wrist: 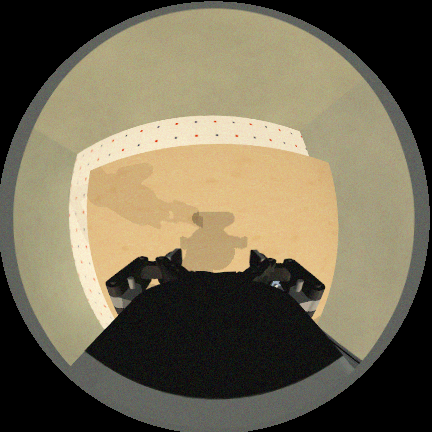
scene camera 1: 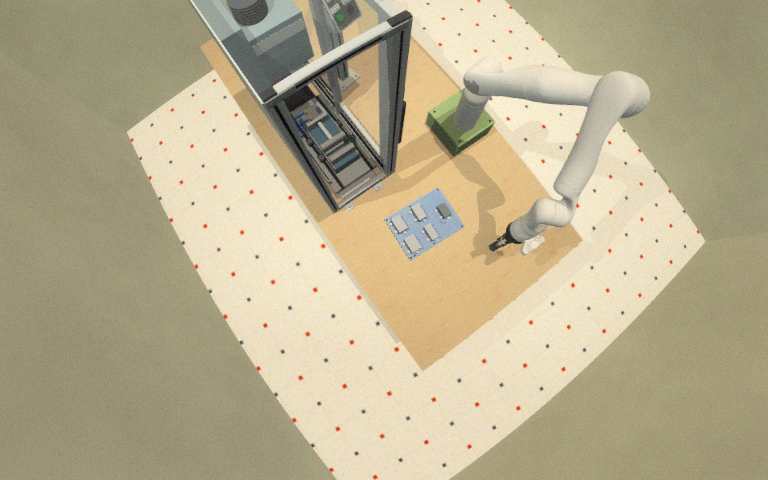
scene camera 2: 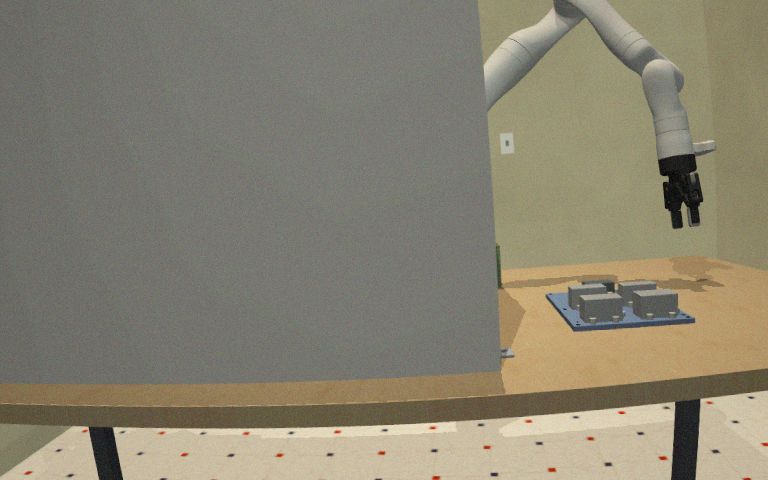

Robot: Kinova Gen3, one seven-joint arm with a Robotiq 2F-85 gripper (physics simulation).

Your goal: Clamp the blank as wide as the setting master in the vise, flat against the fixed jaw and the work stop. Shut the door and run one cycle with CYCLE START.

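Where they show: gripper, between the fingertips: (wrist: 215,256) (scene camera 2: 686,227); arm's base, origin of its link: (scene camera 1: 464,120).
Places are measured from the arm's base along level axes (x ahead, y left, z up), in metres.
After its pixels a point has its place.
Note:
My gripper (scene camera 1: 492,247) @(x 0.204, y 0.456, z 0.018 m) (scene camera 2: 685,227) @(x 0.204, y 0.456, z 0.018 m) (wrist: 215,256) @(x 0.204, y 0.456, z 0.018 m) is open and empty, pointing down above the table, beyond the tray's dark-block side. Four light grey blocks, among them one (scene camera 1: 412,243) @(x 0.455, y 0.270, z -0.056 m) (scene camera 2: 655,303) @(x 0.473, y 0.263, z -0.069 m), and a darker block (scene camera 1: 444,211) @(x 0.278, y 0.242, z -0.066 m) (scene camera 2: 598,283) @(x 0.286, y 0.234, z -0.067 m) stand on a blue tray (scene camera 1: 434,245) @(x 0.384, y 0.325, z -0.091 m) (scene camera 2: 682,322) @(x 0.494, y 0.297, z -0.097 m). Which is the blank matching the master, I cannot tell. The vise (scene camera 1: 330,139) @(x 0.488, y -0.202, z 0.056 m) shows small inside the machine enclosure; its jaw details are too small to tell. A framed door (scene camera 1: 398,84) @(x 0.352, y -0.008, z 0.476 m) stands at the enclosure. A control panel with a green button (scene camera 1: 339,17) @(x 0.265, y -0.427, z 0.307 m) is at the back.
The machine's grey enclosure wall (scene camera 2: 243,198) @(x 0.632, y -0.308, z 0.135 m) hides its inside in the second scene view. The spindle head (scene camera 1: 277,39) is above the vise area. A green base block (scene camera 1: 447,135) @(x 0.091, y 0.009, z -0.019 m) carries the arm beside the enclosure. Small metal feet (scene camera 1: 349,207) @(x 0.566, y 0.010, z -0.092 m) (scene camera 2: 506,353) @(x 0.574, y 0.009, z -0.095 m) lie at the enclosure's front.

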